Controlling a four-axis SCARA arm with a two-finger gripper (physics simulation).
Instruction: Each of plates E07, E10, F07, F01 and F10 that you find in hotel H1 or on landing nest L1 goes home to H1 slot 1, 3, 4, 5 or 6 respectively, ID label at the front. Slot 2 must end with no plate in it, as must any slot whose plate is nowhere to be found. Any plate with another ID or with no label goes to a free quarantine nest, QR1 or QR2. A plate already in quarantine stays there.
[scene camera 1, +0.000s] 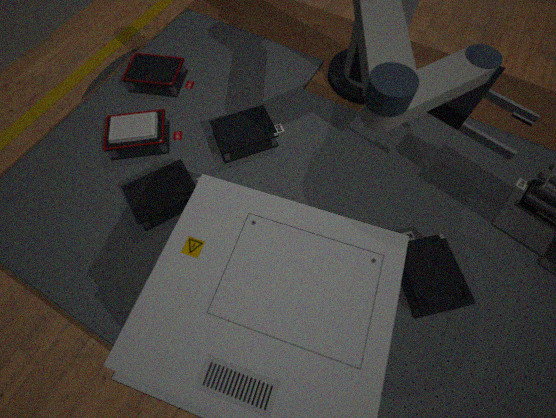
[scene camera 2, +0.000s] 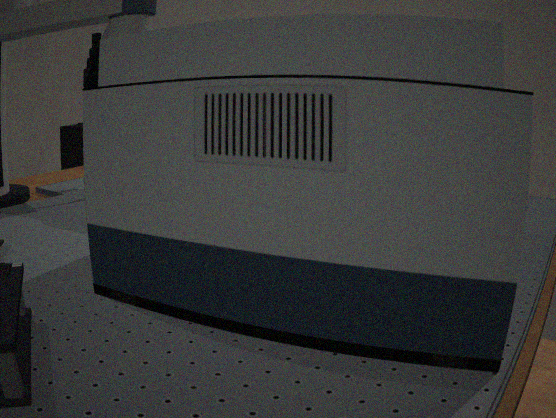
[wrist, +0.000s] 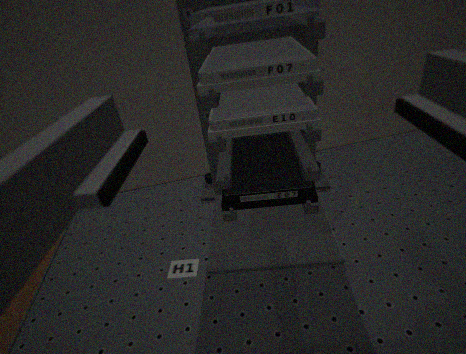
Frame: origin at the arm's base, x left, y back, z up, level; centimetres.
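Seen in the pictures: gripper, fingertip midpoint: (scene camera 1: 525, 137) (wrist: 265, 101).
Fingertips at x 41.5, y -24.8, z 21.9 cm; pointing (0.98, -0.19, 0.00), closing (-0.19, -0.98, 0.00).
Observation:
A point is followed by its place in that frame.
In the wrist view, hotel H1 (wrist: 315, 84) @(x 49.3, y -30.4, z 19.8 cm) stands ahead, its label (wrist: 183, 268) @(x 53.2, y -17.4, z 1.3 cm) at the lower left. Black plate E07 (wrist: 267, 162) @(x 55.8, y -28.4, z 10.7 cm) lies lowest. A gap separates it from pale plate E10 (wrist: 267, 102) @(x 53.3, y -28.1, z 17.8 cm) above. Pale plate F07 (wrist: 260, 57) @(x 53.3, y -27.8, z 21.4 cm) is over E10, and F01 (wrist: 240, 15) @(x 50.8, y -26.1, z 24.4 cm) over that, cut by the top edge. Their ID labels face the camera. F10 is not identifiable. My gripper (wrist: 265, 101) @(x 41.5, y -24.8, z 21.9 cm) (scene camera 1: 526, 136) @(x 41.5, y -24.8, z 21.9 cm) is open and empty, fingers wide apart, back from the plates. In scene camera 1, an unlabelled-looking white plate (scene camera 1: 132, 127) @(x -45.9, y -58.1, z 7.7 cm) lies on a red-rimmed nest (scene camera 1: 105, 140) @(x -50.7, y -64.6, z 6.3 cm).
Another red-rimmed nest (scene camera 1: 153, 68) @(x -57.3, y -36.4, z 6.3 cm) holds no visible plate. Black stands (scene camera 1: 245, 131) @(x -19.0, y -43.0, z 6.3 cm) (scene camera 1: 159, 194) @(x -27.0, y -70.4, z 6.3 cm) (scene camera 1: 437, 275) @(x 39.4, y -55.6, z 6.3 cm) surround a large white cabinet (scene camera 1: 295, 290) @(x 14.7, y -77.8, z 25.8 cm) (scene camera 2: 270, 200) @(x -7.0, y -84.6, z 12.4 cm), which hides much in scene camera 2. A dark tiered structure (scene camera 1: 547, 200) @(x 54.7, y -27.9, z 10.7 cm) shows at the right edge.

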